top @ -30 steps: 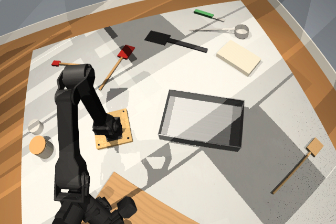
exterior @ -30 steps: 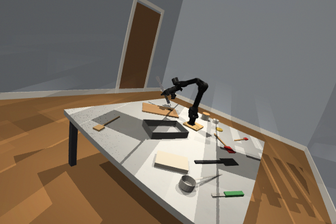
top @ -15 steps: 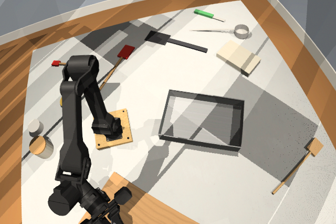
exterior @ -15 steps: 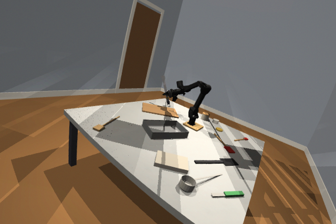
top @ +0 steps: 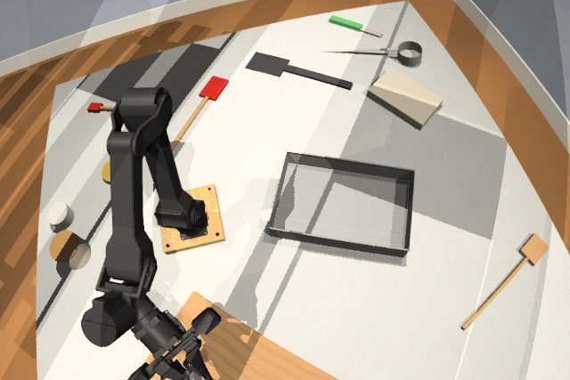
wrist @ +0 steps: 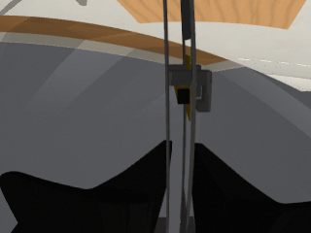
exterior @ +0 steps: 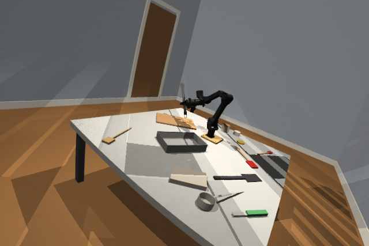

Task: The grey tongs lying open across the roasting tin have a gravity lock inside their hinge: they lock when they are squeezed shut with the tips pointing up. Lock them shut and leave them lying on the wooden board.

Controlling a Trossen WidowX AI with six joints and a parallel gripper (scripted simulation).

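Now: the wooden board 17 cm below my gripper tip. From my gripper tip the other things lie so: red spatula 72 cm to the left, 17 cm below, 5 cm ahead; grey roasting tin 33 cm ahead, 32 cm to the left, 15 cm below; yellow disc 58 cm to the left, 22 cm behind, 17 cm below.
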